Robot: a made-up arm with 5 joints.
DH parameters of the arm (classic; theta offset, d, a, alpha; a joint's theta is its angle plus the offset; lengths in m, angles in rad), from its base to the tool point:
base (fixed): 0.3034 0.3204 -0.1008 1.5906
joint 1: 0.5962 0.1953 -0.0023 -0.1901
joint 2: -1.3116 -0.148 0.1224 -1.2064
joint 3: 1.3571 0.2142 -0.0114 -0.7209
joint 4: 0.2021 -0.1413 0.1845 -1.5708
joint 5: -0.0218 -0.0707 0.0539 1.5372
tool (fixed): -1.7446 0.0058 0 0
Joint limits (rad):
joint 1: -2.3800..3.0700
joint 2: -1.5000..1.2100
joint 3: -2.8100..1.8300
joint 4: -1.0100..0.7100
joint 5: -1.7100..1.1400
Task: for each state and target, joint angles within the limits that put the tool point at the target. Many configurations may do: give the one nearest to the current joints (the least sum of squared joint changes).
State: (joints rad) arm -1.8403 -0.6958 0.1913 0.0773 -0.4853
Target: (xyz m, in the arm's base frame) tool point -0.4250 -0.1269 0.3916
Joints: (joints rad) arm -2.2172 -0.9857 -0.3326 0.3122 -0.7709
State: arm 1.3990 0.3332 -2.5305 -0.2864 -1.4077
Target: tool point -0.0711 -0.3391 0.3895
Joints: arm 1.6298 0.3094 -2.8100 -0.0009 -1.1307
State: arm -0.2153 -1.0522 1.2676 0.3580 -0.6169
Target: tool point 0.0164 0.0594 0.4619
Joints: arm 0.3857 -0.4715 1.3721 0.0629 -0.4906
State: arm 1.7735 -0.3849 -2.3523 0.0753 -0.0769
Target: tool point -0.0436 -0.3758 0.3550
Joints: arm 1.8761 -0.2732 -2.6965 -0.2603 -0.0410
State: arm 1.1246 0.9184 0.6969 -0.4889 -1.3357
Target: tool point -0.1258 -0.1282 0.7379
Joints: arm 1.1006 0.6600 0.2074 -1.0100 -1.2918
